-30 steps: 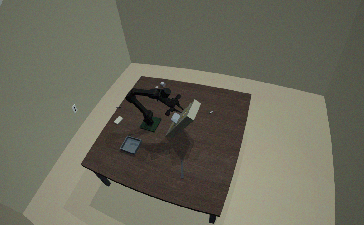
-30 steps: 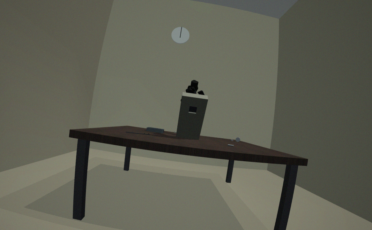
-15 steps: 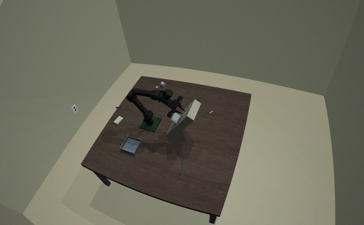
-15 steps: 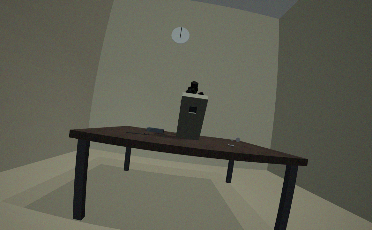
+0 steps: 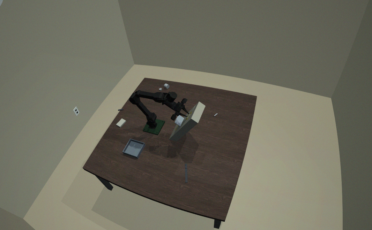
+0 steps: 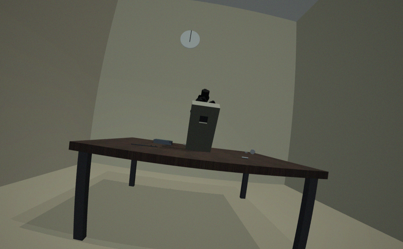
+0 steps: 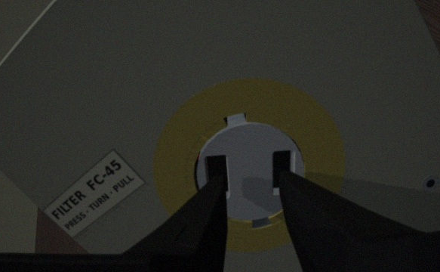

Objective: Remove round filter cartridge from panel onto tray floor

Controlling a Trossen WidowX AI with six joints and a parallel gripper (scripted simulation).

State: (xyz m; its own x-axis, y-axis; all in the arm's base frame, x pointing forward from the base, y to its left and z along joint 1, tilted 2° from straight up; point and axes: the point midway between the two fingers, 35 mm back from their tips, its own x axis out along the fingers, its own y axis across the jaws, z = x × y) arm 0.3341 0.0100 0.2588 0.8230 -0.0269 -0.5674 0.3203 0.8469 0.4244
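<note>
The filter cartridge lies 20 mm ahead of my gripper tip and 10 mm below it. Round my gripper tip: tray (420 mm behind, 280 mm to the right, 240 mm below); then short pin (280 mm to the left, 250 mm below, 140 mm ahead); then beige service panel (90 mm below, 30 mm behind).
</note>
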